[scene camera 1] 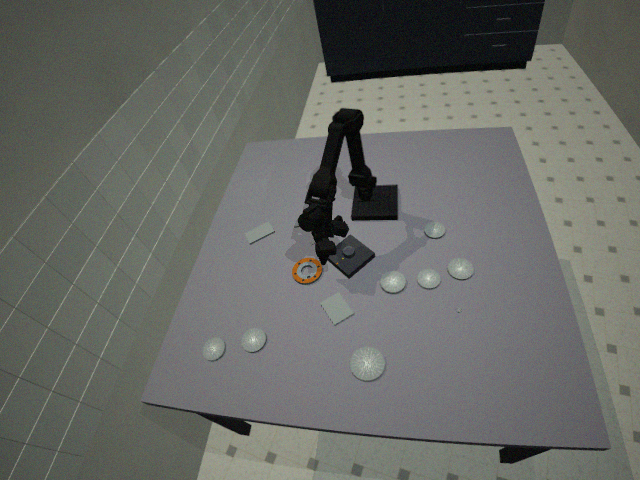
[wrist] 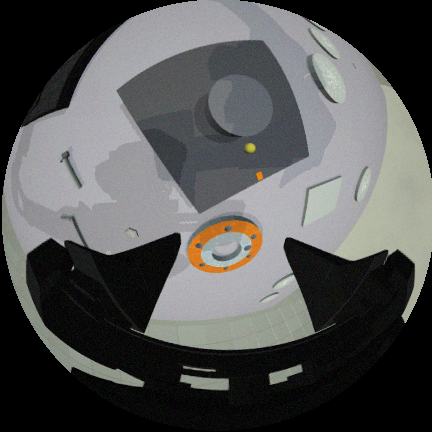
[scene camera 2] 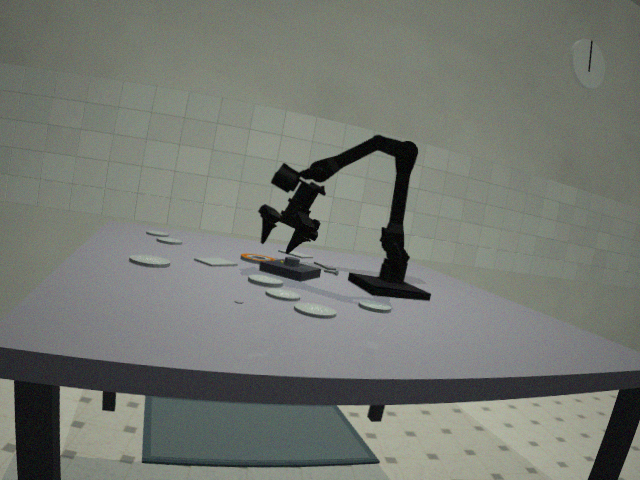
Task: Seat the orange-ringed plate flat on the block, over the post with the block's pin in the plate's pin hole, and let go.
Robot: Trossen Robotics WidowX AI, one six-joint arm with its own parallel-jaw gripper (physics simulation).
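Seen in the pictures: gripper, fingertip midpoint: (scene camera 1: 321,256) (wrist: 233,241) (scene camera 2: 274,248); arm's base at its link origin: (scene camera 1: 365,195) (scene camera 2: 391,281).
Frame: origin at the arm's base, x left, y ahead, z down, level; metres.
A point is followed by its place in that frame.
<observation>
The orange-ringed plate (scene camera 1: 296,272) @[y 0.336, x -0.255, z 0.009 m] (scene camera 2: 248,256) @[y 0.361, x -0.218, z 0.009 m] (wrist: 210,230) @[y 0.298, x -0.184, z 0.009 m] lies flat on the table beside the block, with a pale inner ring and an open centre. The dark square block (scene camera 1: 356,263) @[y 0.325, x -0.044, z -0.004 m] (scene camera 2: 305,273) @[y 0.269, x 0.004, z 0.000 m] (wrist: 170,95) @[y 0.239, x -0.068, z -0.005 m] bears a round grey post (scene camera 1: 348,251) @[y 0.287, x -0.068, z -0.024 m] (scene camera 2: 292,260) @[y 0.289, x -0.048, z -0.021 m] (wrist: 245,105) @[y 0.284, x -0.068, z -0.024 m]. A yellow pin (wrist: 250,148) @[y 0.302, x -0.091, z -0.011 m] stands beside the post, and an orange mark (wrist: 259,176) @[y 0.321, x -0.110, z -0.006 m] is near the block's edge. My gripper (scene camera 1: 330,248) @[y 0.305, x -0.160, z -0.031 m] (scene camera 2: 276,246) @[y 0.305, x -0.160, z -0.031 m] (wrist: 233,241) @[y 0.305, x -0.160, z -0.031 m] is open and empty, above the table near the plate and block. In the wrist view the plate shows between its fingertips, below them.
Several whitish domed discs, such as one (scene camera 1: 393,282) @[y 0.400, x 0.074, z 0.010 m] (scene camera 2: 265,280) @[y 0.406, x 0.099, z 0.008 m] and a larger one (scene camera 1: 367,363) @[y 0.664, x -0.019, z 0.011 m] (scene camera 2: 149,260) @[y 0.666, x -0.005, z 0.011 m], lie around. A pale square tile (scene camera 1: 337,308) @[y 0.482, x -0.109, z 0.014 m] (scene camera 2: 215,261) @[y 0.483, x -0.104, z 0.014 m] (wrist: 322,200) @[y 0.473, x -0.112, z 0.014 m] and a thin pale slab (scene camera 1: 259,233) @[y 0.137, x -0.425, z 0.014 m] lie nearby. A bolt (wrist: 72,170) @[y 0.133, x -0.133, z 0.014 m] and a small nut (wrist: 132,233) @[y 0.205, x -0.208, z 0.018 m] lie beside the block.
</observation>
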